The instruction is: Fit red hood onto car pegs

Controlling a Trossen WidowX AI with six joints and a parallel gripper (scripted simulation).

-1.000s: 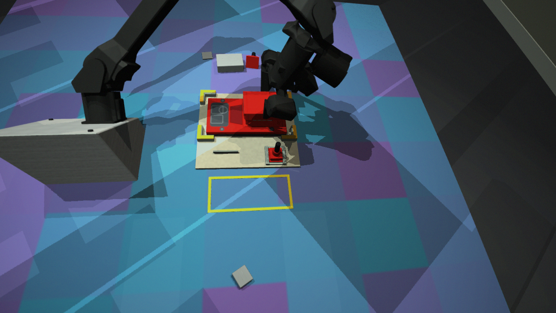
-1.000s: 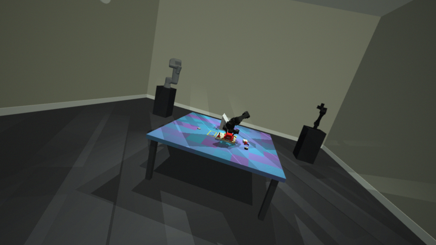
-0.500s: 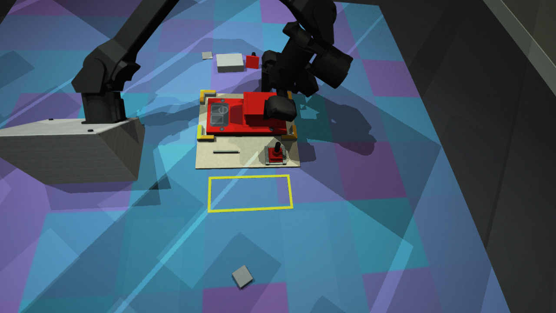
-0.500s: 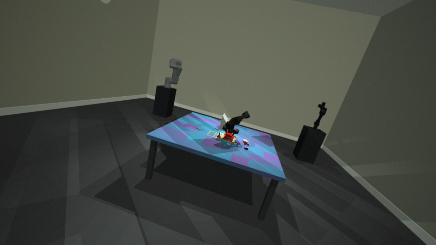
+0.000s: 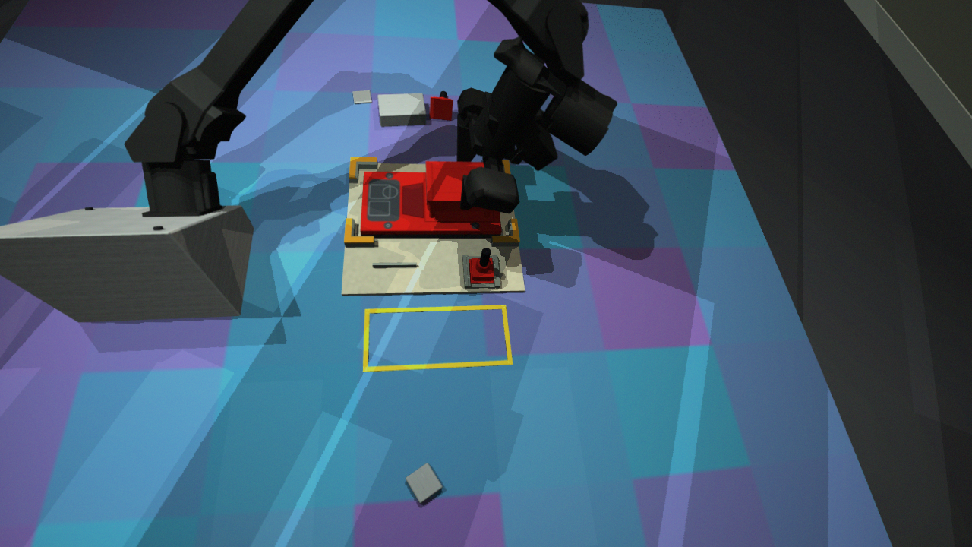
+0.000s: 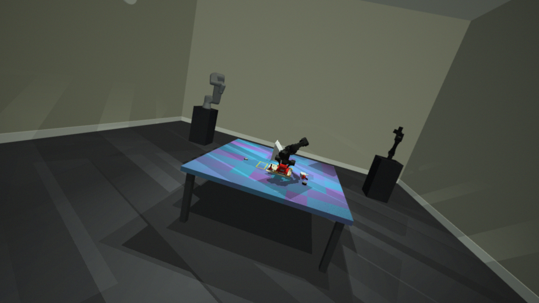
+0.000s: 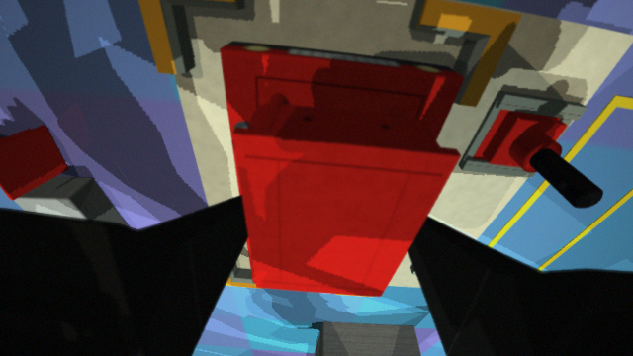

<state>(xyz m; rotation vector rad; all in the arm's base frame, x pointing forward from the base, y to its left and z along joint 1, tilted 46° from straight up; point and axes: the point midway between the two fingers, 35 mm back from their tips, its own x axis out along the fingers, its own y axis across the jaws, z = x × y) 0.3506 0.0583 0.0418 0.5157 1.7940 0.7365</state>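
The grey engine block lies 3 cm below my gripper tip and 1 cm to the left of it. Round my gripper tip: wheel 22 cm to the left, 12 cm ahead, 5 cm below; then red hood 1 cm above; then jig 4 cm below, 3 cm behind, 1 cm to the right.
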